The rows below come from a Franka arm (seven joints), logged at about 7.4 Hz.
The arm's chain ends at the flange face. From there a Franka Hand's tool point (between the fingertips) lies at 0.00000 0.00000 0.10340 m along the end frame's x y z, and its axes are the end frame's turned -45 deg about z.
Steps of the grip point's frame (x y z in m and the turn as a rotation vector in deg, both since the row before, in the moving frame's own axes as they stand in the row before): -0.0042, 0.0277, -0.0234, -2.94, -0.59, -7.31; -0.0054, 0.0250, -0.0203, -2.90, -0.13, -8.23; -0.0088, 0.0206, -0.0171, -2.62, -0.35, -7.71; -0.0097, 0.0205, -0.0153, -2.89, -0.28, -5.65; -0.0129, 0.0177, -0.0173, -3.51, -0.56, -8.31; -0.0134, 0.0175, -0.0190, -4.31, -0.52, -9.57
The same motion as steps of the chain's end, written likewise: 0.0133, 0.0183, -0.0233, -2.50, 1.66, -7.31; 0.0101, 0.0179, -0.0202, -2.14, 1.96, -8.23; 0.0052, 0.0172, -0.0170, -2.10, 1.61, -7.71; 0.0041, 0.0175, -0.0152, -2.24, 1.85, -5.65; -0.0007, 0.0167, -0.0171, -2.88, 2.09, -8.31; -0.0024, 0.0161, -0.0187, -3.42, 2.68, -9.57
